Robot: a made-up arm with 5 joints.
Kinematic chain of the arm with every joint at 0, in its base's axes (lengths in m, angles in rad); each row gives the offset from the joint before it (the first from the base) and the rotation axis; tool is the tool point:
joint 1: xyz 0 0 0.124 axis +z
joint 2: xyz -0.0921 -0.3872 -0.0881 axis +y
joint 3: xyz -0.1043 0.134 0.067 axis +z
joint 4: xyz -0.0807 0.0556 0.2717 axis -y
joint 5: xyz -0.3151 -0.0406 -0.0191 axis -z
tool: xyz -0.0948 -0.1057 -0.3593
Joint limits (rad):
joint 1: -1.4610..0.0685
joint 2: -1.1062..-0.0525
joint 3: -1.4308..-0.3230
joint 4: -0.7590..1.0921
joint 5: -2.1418..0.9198
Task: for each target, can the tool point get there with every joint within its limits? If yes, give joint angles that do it. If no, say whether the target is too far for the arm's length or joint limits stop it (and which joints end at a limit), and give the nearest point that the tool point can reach.
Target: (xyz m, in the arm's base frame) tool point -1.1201 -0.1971 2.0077
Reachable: no: too far | nearest point -0.8480 -0.0986 0.3746 | short by 1.659 m
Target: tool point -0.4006 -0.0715 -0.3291
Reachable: yes | joints -0.1193 -0.7179 -0.6917 0.1290 -0.6008
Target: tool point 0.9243 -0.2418 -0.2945
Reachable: no: joint limits stop it (at a limit: joint 1, joint 2, joint 3, joint 5) | nearest point 0.2668 0.1550 -0.1190 | short by 0.788 m
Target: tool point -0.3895 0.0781 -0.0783
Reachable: yes | joints -0.0847 -0.4335 -1.0923 -0.2635 -1.7737
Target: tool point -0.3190 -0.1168 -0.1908
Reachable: yes | joints -0.6837 -0.7620 -0.7561 0.6217 -1.3014
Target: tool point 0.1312 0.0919 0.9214
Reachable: no: joint limits stop it (at a limit: joint 1, joint 2, joint 3, joint 4, joint 5) | nearest point 0.3827 0.3277 0.4048 | short by 0.621 m
